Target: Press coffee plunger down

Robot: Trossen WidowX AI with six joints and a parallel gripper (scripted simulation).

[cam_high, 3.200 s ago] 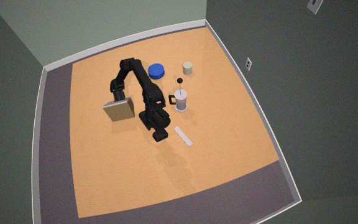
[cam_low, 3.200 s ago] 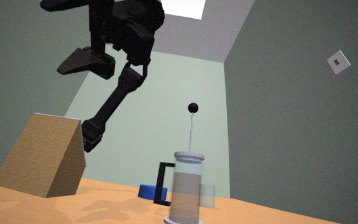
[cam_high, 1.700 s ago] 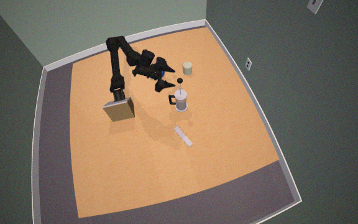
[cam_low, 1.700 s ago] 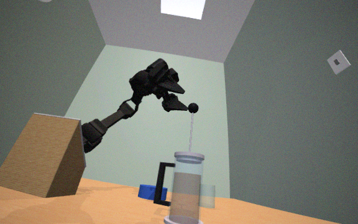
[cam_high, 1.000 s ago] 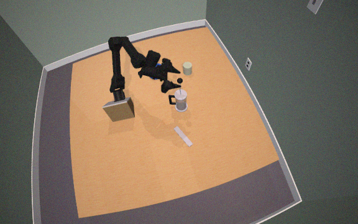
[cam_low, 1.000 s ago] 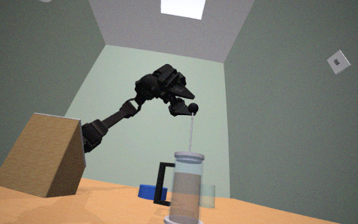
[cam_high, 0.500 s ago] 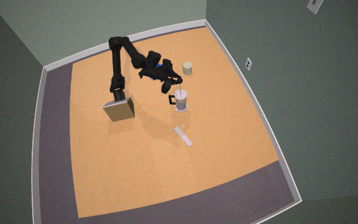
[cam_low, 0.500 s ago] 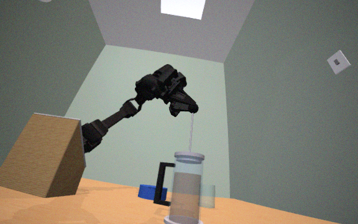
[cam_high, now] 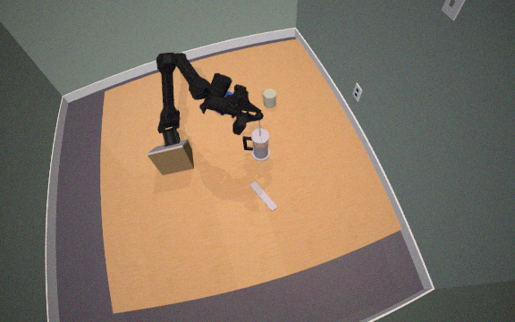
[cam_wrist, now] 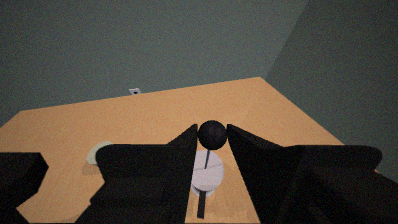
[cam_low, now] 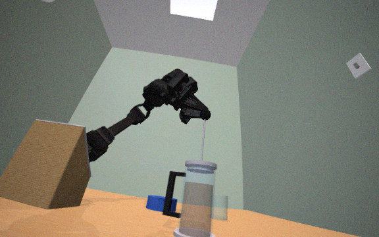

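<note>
Right now the coffee press is 140 mm below my gripper tip, 20 mm behind it and 10 mm to the left of it.
</note>
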